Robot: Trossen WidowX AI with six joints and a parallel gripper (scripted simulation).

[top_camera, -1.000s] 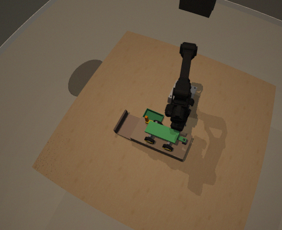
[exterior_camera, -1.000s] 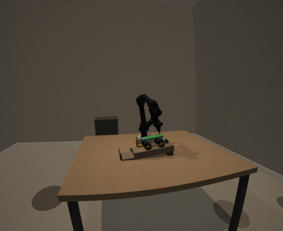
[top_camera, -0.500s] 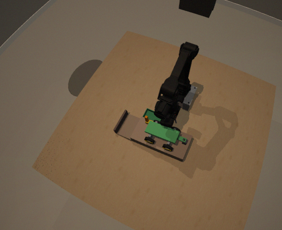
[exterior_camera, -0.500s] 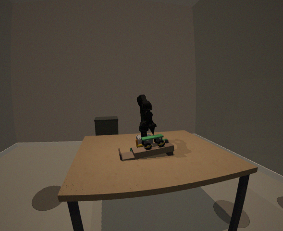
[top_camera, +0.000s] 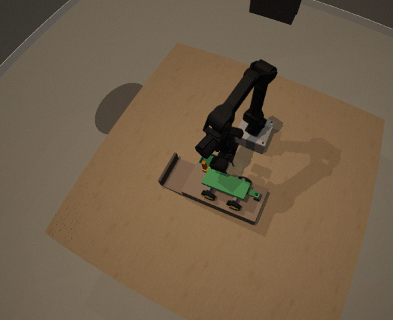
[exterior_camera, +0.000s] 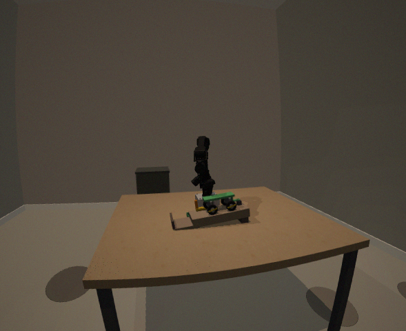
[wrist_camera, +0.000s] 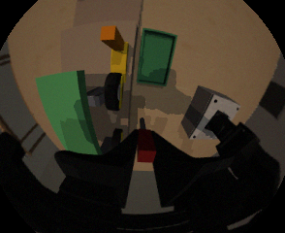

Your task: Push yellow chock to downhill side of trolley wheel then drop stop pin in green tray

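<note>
My gripper tip is now 160 mm above the green tray and 90 mm to the left of it. The rest, counted from my gripper tip: red-headed stop pin right at my gripper tip; then trolley 100 mm ahead, 40 mm to the left, 30 mm below; then yellow chock 70 mm to the right, 60 mm below, 60 mm ahead.
</note>
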